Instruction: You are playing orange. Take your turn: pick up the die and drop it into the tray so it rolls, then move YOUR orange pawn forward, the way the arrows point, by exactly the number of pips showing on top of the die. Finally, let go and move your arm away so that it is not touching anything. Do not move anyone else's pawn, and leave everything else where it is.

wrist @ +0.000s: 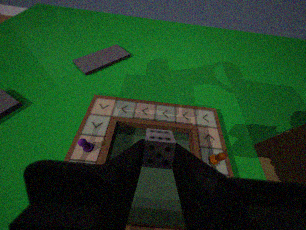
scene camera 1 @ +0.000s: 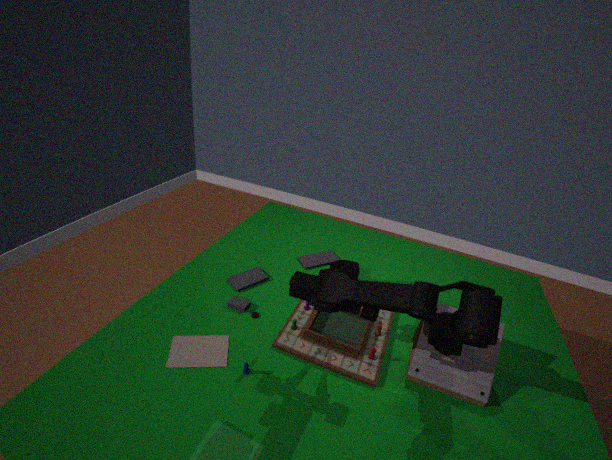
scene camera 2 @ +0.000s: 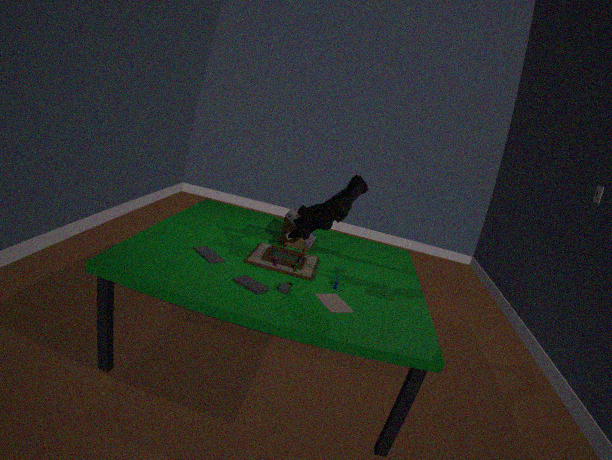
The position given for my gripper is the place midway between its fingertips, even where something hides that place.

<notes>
My gripper [wrist: 158, 145] holds a die. Further things: a pale card [scene camera 1: 189, 351] and a sunken tray [scene camera 1: 348, 328].
The sunken tray also shows in the wrist view [wrist: 156, 193]. The wrist view misses the pale card: it is out of frame.
</notes>
